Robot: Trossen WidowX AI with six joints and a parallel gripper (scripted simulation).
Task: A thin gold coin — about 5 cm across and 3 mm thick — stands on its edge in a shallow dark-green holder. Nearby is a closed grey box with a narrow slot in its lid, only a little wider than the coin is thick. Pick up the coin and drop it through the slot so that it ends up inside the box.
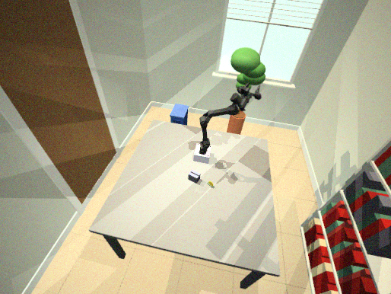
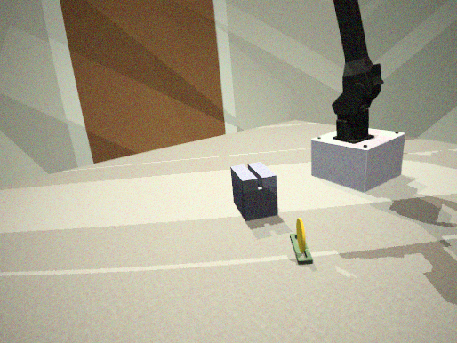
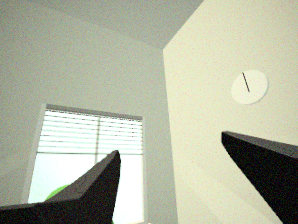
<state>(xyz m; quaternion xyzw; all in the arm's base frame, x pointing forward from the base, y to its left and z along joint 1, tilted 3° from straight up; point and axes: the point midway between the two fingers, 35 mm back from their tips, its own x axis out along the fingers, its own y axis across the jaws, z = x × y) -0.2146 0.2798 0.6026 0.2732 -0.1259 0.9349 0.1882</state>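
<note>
Now: the gold coin 48 cm ahead of my gripper tip, 13 cm to the right of it and 70 cm below it.
</note>
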